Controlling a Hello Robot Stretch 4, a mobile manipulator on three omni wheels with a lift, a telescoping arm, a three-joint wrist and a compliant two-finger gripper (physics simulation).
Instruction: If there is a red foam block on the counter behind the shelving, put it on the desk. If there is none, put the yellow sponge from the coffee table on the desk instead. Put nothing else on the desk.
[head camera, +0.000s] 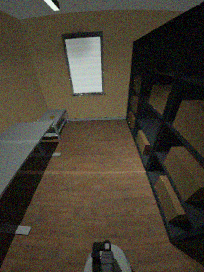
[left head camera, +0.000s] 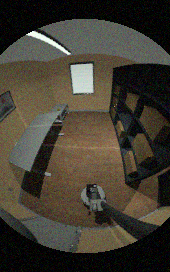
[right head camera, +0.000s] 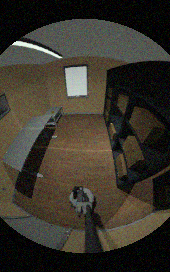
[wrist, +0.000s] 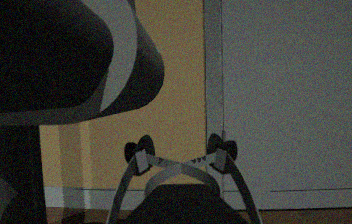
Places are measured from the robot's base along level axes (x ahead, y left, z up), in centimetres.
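Pixels of known places: gripper, fingertip midpoint: (left head camera: 87, 205) (right head camera: 74, 207) (wrist: 180, 147).
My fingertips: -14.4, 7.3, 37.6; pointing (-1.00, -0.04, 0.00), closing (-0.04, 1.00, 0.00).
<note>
Behind a point stands the place of what it marks, as x, y, z.
The desk (head camera: 20, 145) {106.3, 108.5, 69.2} (left head camera: 37, 131) {95.0, 112.2, 69.2} (right head camera: 30, 134) {92.6, 108.5, 69.2} is a long grey table along the left wall. The low coffee table (head camera: 57, 115) {250.4, 114.8, 42.3} (left head camera: 60, 109) {234.1, 113.1, 42.7} stands beyond its far end, near the window wall. The yellow sponge cannot be made out clearly in this dim light. The tall black shelving (head camera: 155, 52) {199.6, -83.4, 163.2} (left head camera: 137, 75) {198.5, -114.1, 171.3} (right head camera: 130, 77) {198.6, -114.6, 169.2} stands on the right. The counter behind it and a red foam block do not show. My gripper (wrist: 180, 147) {-14.4, 7.3, 37.6} is open and empty in the wrist view, its two fingertips well apart, facing a wall and a door.
Brown boxes (head camera: 170, 197) {53.5, -71.8, 31.4} (head camera: 143, 141) {151.0, -72.6, 30.4} sit in the shelving's lower compartments. Wooden floor (head camera: 95, 185) {89.6, 14.7, -2.8} runs between desk and shelving to the window wall. A white desk foot (head camera: 23, 230) stands on the floor at left. A grey door (wrist: 290, 100) {-74.7, 47.4, 41.6} shows in the wrist view.
</note>
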